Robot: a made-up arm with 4 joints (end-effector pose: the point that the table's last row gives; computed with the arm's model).
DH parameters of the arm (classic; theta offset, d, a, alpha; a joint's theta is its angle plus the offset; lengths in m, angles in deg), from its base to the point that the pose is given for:
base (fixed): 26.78 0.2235 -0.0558 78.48
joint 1: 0 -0.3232 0.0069 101.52
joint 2: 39.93 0 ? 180
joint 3: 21 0.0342 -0.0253 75.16
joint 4: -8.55 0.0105 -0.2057 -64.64
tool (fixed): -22.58 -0.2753 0 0
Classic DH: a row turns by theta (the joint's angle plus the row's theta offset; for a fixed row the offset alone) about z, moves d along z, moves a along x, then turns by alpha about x.
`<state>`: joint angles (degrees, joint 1 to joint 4).
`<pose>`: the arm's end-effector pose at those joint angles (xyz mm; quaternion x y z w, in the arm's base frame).
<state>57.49 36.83 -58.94 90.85</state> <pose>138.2 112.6 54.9 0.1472 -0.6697 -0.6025 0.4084</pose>
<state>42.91 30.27 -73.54 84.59</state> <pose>89.4 118.1 -18.0 0.0445 -0.5879 -0.6583 0.4680</pose>
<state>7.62 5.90 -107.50 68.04</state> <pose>-42.5 155.9 -118.9 -0.1867 -0.4144 -0.7206 0.5236</pose>
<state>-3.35 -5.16 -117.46 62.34</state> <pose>-82.5 178.0 -141.0 -0.2441 -0.3687 -0.7180 0.5375</pose>
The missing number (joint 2, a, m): 0.1116
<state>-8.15 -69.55 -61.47 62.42</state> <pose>-113.4 369.4 -156.5 0.1899 -0.3179 0.0892 0.9246</pose>
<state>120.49 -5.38 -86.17 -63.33</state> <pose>-554.9 337.4 277.0 0.7755 0.2667 0.1127 0.5611</pose>
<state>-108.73 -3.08 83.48 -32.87</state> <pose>-117.9 -39.4 371.2 -0.0766 0.9301 0.2079 0.2929</pose>
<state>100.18 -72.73 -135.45 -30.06</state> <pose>-431.5 620.4 204.1 0.7449 -0.0133 -0.1261 0.6550</pose>
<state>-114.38 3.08 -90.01 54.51</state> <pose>-477.3 87.1 199.7 -0.8513 0.0576 -0.2478 0.4588</pose>
